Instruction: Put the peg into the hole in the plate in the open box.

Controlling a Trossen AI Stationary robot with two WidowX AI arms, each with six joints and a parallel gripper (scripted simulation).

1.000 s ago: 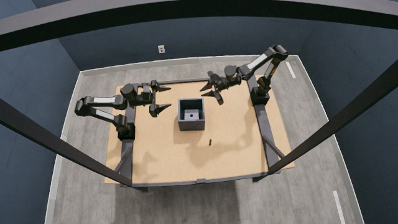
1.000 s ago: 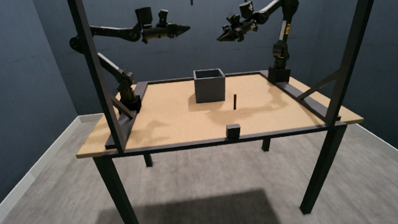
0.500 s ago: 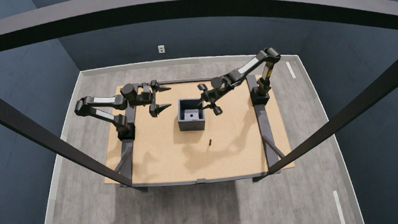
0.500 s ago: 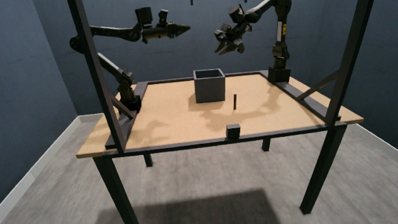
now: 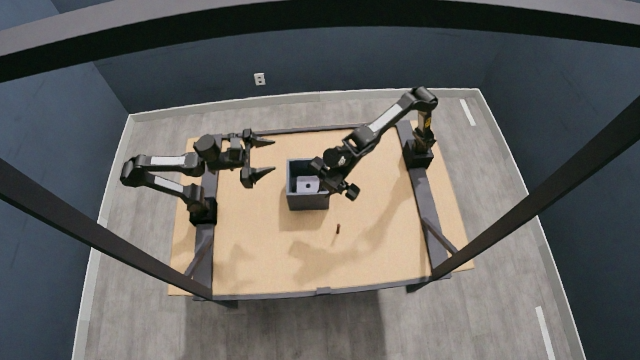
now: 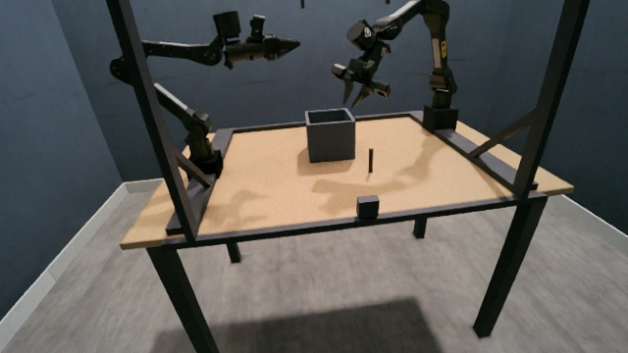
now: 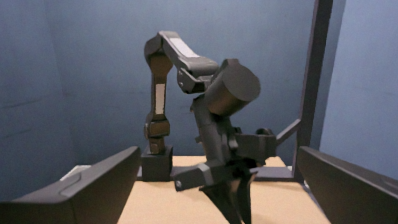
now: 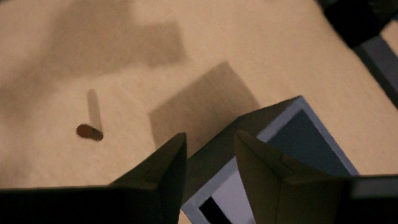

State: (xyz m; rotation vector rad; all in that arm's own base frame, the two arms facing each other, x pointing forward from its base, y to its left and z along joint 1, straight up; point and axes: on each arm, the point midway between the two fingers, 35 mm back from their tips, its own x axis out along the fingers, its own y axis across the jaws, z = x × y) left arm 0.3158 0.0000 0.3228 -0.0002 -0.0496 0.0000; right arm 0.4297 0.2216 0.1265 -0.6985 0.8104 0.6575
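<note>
The dark brown peg is 19 cm below my right hand, 8 cm behind it and 2 cm to the right of it. From my right hand the other things lie so: light plate: 18 cm below, 12 cm ahead, 4 cm to the left.
</note>
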